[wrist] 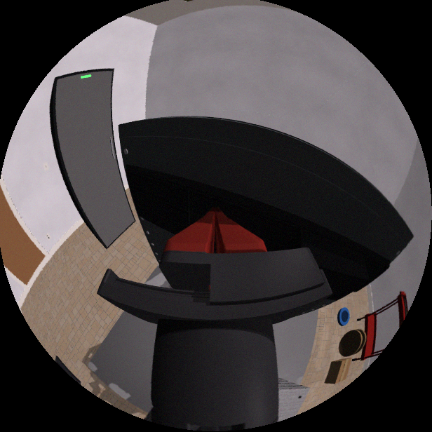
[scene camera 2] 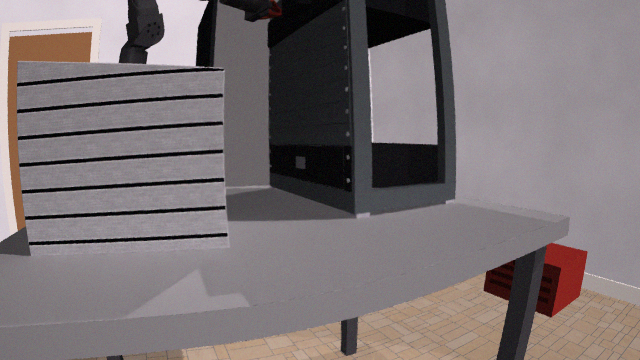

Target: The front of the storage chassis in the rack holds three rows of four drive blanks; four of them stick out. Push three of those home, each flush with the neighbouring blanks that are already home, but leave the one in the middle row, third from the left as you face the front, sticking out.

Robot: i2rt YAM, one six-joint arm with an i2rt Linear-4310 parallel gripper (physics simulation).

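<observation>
My gripper (scene camera 2: 278, 9) (wrist: 214, 212) is shut, its red fingertips together with nothing between them. In the wrist view the tips point at the dark front of the rack (scene camera 2: 361, 125) (wrist: 260, 170), below its broad upper edge. In the scene view the gripper is at the top edge of the picture, by the left side of the rack's upper front. The chassis front is in deep shadow in the wrist view, so single drive blanks, and which of them stick out, cannot be told. Whether the fingertips touch a blank cannot be told either.
A grey door panel (wrist: 87, 150) with a green mark stands left of the rack. A light grey box with black stripes (scene camera 2: 122, 142) stands on the grey table (scene camera 2: 300, 260), left of the rack. A red box (scene camera 2: 570, 275) is on the floor at the right, behind a table leg.
</observation>
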